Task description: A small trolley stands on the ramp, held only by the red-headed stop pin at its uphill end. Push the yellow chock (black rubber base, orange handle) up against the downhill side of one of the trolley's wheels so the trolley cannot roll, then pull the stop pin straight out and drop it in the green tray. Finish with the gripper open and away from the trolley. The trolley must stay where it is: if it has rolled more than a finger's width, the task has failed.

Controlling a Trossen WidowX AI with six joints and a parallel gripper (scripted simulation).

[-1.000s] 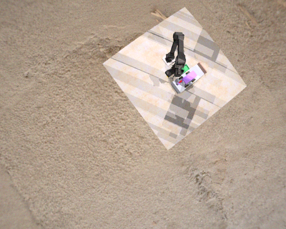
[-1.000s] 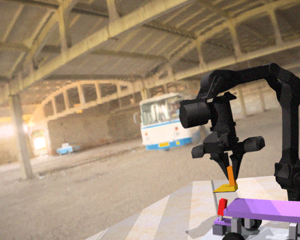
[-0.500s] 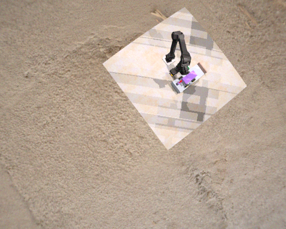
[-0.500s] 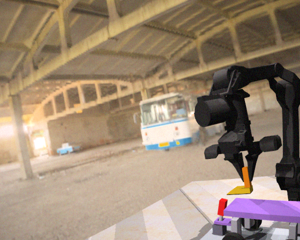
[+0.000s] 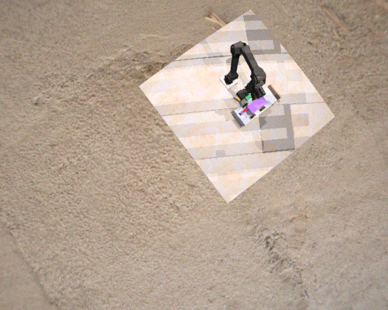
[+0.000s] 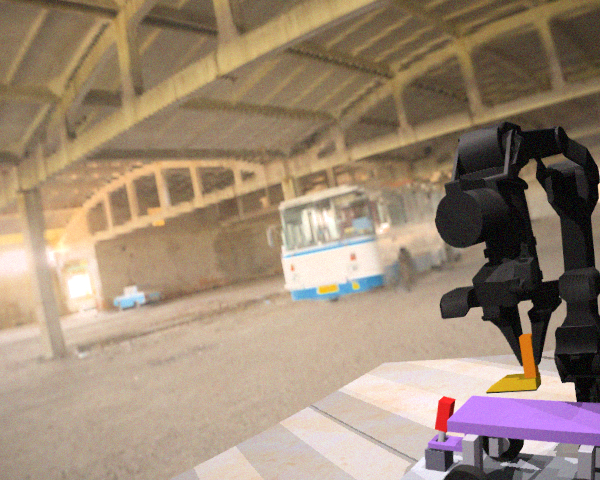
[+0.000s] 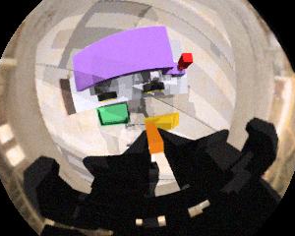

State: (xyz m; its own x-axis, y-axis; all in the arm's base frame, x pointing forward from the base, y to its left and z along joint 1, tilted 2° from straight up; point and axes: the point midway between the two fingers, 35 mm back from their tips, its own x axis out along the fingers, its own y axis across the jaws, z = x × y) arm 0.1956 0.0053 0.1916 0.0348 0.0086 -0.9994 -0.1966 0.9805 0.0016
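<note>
Now: the red-headed stop pin 11 cm ahead of my gripper tip, 6 cm to the right of it and 4 cm below it. Also, from my gripper tip: yellow chock: 1 cm ahead, 2 cm to the right, 1 cm below; purple-decked trolley: 11 cm ahead, 5 cm to the left, 6 cm below; grey ramp: 11 cm ahead, 6 cm to the left, 12 cm below.
</note>
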